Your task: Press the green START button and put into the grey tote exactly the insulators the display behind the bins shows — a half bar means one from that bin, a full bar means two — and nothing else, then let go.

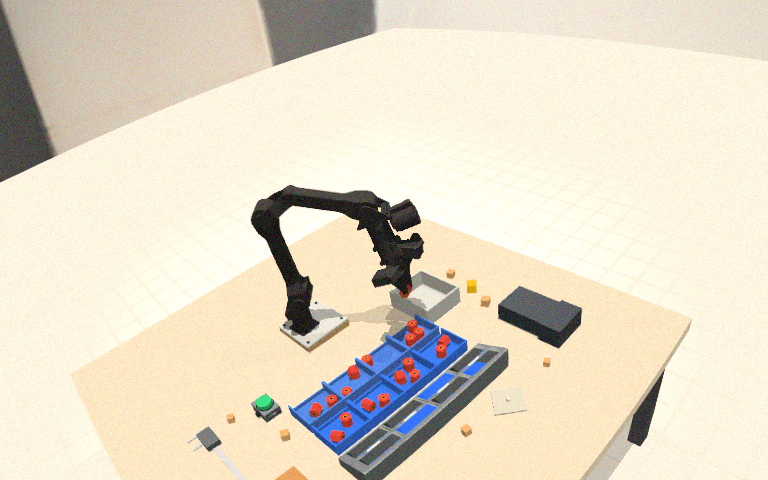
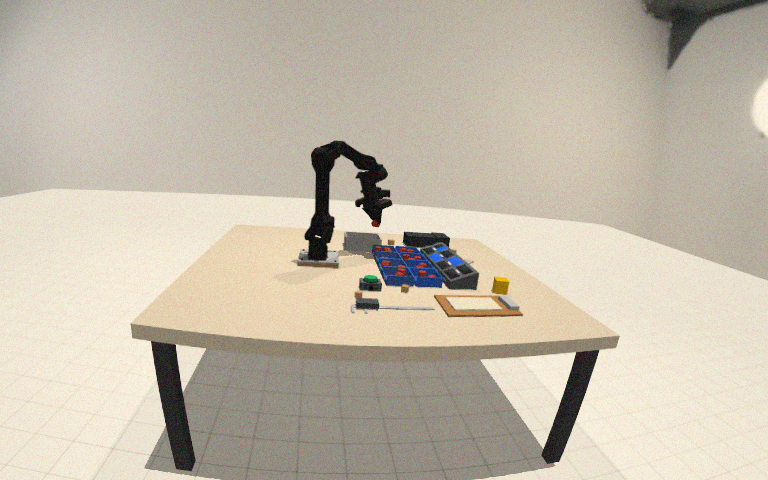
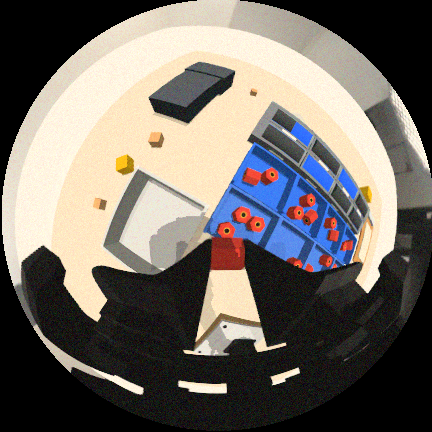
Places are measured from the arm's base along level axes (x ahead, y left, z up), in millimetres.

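Pixels of known places: gripper, between the fingertips: [image 1: 408, 290] [image 2: 377, 223] [image 3: 226, 244]; arm's base, origin of its link: [image 1: 304, 325] [image 2: 316, 257] [image 3: 239, 345].
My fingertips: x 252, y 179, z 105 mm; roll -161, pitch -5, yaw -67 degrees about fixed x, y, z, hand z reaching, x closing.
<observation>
Ahead of a thing's pixels: the offset from my fingertips to its top centre. "spot": to the spot under its first point.
My gripper [image 1: 405, 289] [image 2: 375, 222] [image 3: 226, 244] is shut on a red insulator, held in the air near the tote's bin-side edge; its shadow falls partly into the tote. The grey tote @(97 mm left, 39 mm back, 74 mm down) [image 1: 444, 305] [image 2: 362, 242] [image 3: 122, 215] shows no insulator on the visible part of its floor. The blue bins @(spot: 136 mm right, 5 mm ahead, 122 mm down) [image 1: 382, 356] [image 2: 399, 280] [image 3: 295, 237] hold red insulators; one bin in the row nearer the arm is empty. The display [image 1: 396, 452] [image 2: 467, 280] [image 3: 259, 125] shows a half bar and two full bars in blue. The green START button @(442 mm right, 104 mm back, 87 mm down) [image 1: 264, 403] [image 2: 370, 279] stands beside the bins.
A dark block-shaped box @(185 mm left, 279 mm ahead, 72 mm down) [image 1: 538, 314] [image 2: 424, 238] [image 3: 187, 92] stands beyond the tote. A yellow cube @(215 mm left, 39 mm ahead, 101 mm down) [image 1: 471, 286] [image 3: 124, 164] and small orange cubes lie near it. A caliper-like tool @(621 mm right, 71 mm back, 108 mm down) [image 1: 208, 438] [image 2: 367, 303] and a clipboard @(spot: 621 mm right, 76 mm ahead, 122 mm down) [image 2: 444, 307] lie on the button's side.
</observation>
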